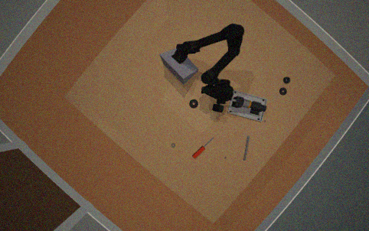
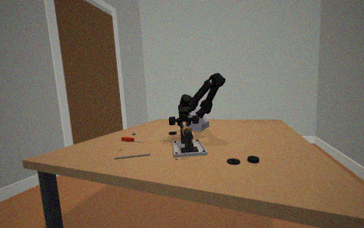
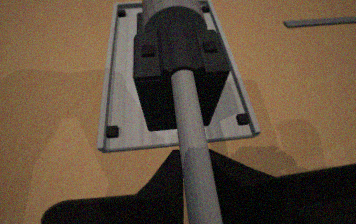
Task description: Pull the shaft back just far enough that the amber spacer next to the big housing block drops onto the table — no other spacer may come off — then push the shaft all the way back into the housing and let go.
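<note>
The grey shaft is 5 cm ahead of my gripper tip, 3 cm to the left of it and 2 cm above it. Round my gripper tip: amber spacer: 11 cm ahead, 5 cm to the left, 2 cm above.
</note>
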